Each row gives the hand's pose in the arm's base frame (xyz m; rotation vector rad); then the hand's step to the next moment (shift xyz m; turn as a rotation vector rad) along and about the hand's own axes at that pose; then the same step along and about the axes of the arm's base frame.
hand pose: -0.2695 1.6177 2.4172 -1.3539 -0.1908 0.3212
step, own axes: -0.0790 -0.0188 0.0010 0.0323 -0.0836 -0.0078
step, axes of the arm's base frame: -0.0725 -0.0289 0.0225 0.0426 -0.0115 0.0784
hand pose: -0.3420 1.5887 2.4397 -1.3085 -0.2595 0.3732
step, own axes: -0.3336 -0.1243 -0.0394 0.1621 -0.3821 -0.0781
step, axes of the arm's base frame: -0.2739 -0.1979 0.1187 0.2245 -0.0844 0.3476
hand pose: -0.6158 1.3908 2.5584 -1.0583 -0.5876 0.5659
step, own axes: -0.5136 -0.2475 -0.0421 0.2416 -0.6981 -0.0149
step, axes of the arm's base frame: -0.3020 -0.4695 0.1230 0.2836 -0.1111 0.6732
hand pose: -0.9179 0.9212 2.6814 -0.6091 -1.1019 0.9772
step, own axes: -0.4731 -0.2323 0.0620 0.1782 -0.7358 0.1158
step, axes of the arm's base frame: -0.0379 -0.5293 -0.0017 0.1669 -0.1915 0.7225
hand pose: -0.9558 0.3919 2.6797 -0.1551 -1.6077 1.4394
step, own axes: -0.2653 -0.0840 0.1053 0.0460 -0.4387 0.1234
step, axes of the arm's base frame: 0.1127 -0.2687 -0.0602 0.0951 -0.1911 0.4053
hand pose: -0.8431 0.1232 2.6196 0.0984 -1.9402 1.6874
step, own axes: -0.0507 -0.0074 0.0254 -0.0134 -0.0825 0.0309
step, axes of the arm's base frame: 0.0365 -0.0404 -0.0176 0.0336 -0.0497 0.0659
